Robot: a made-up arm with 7 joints.
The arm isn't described. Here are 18 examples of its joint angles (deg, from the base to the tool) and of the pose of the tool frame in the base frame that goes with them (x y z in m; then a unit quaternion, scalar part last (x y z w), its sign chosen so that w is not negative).
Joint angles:
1: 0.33 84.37 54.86 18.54 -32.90 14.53 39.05
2: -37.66 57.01 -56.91 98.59 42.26 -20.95 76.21
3: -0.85 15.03 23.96 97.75 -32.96 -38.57 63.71
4: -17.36 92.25 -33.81 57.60 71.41 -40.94 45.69
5: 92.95 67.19 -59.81 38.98 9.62 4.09 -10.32
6: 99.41 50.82 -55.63 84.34 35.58 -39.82 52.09
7: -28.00 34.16 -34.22 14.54 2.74 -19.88 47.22
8: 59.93 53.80 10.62 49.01 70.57 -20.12 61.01
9: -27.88 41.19 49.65 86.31 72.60 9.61 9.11
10: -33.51 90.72 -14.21 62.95 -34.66 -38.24 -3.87
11: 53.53 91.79 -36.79 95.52 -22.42 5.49 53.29
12: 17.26 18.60 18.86 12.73 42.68 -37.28 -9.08
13: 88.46 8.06 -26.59 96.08 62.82 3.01 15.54
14: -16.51 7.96 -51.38 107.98 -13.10 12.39 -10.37
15: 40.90 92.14 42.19 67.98 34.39 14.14 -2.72
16: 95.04 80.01 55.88 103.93 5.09 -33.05 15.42
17: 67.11 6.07 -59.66 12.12 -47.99 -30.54 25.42
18: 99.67 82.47 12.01 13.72 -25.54 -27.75 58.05
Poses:
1: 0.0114 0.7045 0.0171 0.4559 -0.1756 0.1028 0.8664
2: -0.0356 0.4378 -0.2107 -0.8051 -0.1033 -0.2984 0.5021
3: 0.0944 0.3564 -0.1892 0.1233 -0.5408 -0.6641 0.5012
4: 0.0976 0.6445 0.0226 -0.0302 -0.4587 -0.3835 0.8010
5: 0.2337 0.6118 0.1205 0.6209 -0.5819 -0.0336 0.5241
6: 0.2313 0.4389 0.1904 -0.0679 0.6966 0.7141 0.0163
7: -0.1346 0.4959 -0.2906 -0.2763 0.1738 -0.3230 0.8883
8: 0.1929 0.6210 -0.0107 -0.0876 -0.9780 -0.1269 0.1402
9: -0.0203 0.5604 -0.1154 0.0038 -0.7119 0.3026 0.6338
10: 0.0688 0.6054 -0.0542 0.1569 -0.1586 -0.8542 0.4697
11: 0.1287 0.5140 0.0980 0.4662 -0.1773 -0.6318 0.5934
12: 0.1135 0.4227 -0.3451 0.2499 -0.5181 0.4994 0.6479
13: 0.2826 0.2551 0.1893 -0.4677 -0.8151 -0.3362 0.0624
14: 0.0309 0.1529 -0.2137 -0.1804 -0.6187 -0.3027 0.7022
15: -0.0235 0.6078 0.1896 0.4655 -0.8299 0.2084 0.2264
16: -0.0640 0.5025 0.0785 -0.6998 0.5088 -0.0544 0.4984
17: 0.3965 0.2686 -0.1311 0.1912 -0.3036 -0.8476 0.3910
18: 0.0413 0.6818 0.0627 0.4134 -0.6940 -0.0797 0.5840
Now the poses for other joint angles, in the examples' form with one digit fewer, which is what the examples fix.
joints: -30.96 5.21 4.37 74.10 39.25 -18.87 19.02
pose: -0.059 0.320 -0.297 -0.152 -0.549 0.219 0.792
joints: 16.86 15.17 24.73 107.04 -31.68 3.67 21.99
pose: 0.176 0.350 -0.120 0.375 -0.732 -0.189 0.536
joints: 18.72 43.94 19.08 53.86 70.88 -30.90 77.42
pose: 0.118 0.583 -0.175 -0.137 -0.916 -0.190 0.327
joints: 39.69 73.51 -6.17 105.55 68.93 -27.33 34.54
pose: 0.127 0.518 0.094 -0.123 -0.884 -0.415 0.175
